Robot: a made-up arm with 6 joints.
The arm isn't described. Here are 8 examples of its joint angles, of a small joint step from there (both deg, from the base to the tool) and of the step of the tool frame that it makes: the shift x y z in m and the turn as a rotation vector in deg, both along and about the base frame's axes.
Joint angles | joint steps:
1: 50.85 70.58 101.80 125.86 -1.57 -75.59 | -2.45 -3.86 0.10 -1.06 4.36 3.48
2: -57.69 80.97 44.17 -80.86 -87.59 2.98 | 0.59 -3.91 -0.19 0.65 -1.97 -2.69
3: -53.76 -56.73 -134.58 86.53 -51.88 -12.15 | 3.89 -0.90 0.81 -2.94 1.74 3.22
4: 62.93 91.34 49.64 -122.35 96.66 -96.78 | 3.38 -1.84 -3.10 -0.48 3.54 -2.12
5: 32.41 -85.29 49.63 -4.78 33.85 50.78 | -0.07 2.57 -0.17 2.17 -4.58 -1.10
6: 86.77 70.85 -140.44 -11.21 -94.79 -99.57 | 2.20 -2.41 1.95 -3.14 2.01 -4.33
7: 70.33 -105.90 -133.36 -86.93 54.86 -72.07 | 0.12 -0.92 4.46 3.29 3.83 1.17
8: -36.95 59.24 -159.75 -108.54 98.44 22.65 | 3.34 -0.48 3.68 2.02 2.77 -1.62
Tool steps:
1: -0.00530 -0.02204 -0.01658 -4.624 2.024 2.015
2: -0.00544 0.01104 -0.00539 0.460 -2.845 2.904
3: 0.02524 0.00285 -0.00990 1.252 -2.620 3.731
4: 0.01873 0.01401 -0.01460 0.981 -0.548 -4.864
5: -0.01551 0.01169 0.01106 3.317 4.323 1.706
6: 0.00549 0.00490 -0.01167 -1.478 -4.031 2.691
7: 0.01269 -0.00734 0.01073 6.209 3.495 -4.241
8: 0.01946 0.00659 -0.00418 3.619 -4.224 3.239
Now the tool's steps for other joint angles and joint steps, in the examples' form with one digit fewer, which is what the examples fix.
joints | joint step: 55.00 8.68 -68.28 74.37 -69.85 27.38 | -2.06 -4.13 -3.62 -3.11 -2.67 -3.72
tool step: 0.0088 -0.0050 0.0013 3.39 8.29 -3.64
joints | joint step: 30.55 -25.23 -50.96 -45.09 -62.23 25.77 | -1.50 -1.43 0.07 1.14 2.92 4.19
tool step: 0.0052 0.0106 -0.0024 -2.29 -2.58 -5.15
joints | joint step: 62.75 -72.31 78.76 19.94 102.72 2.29 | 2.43 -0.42 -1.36 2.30 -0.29 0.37
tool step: 0.0104 0.0034 0.0045 0.34 -3.88 1.65
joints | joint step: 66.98 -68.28 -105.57 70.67 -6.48 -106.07 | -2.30 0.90 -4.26 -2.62 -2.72 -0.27
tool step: -0.0055 0.0052 -0.0031 4.11 -0.08 3.49
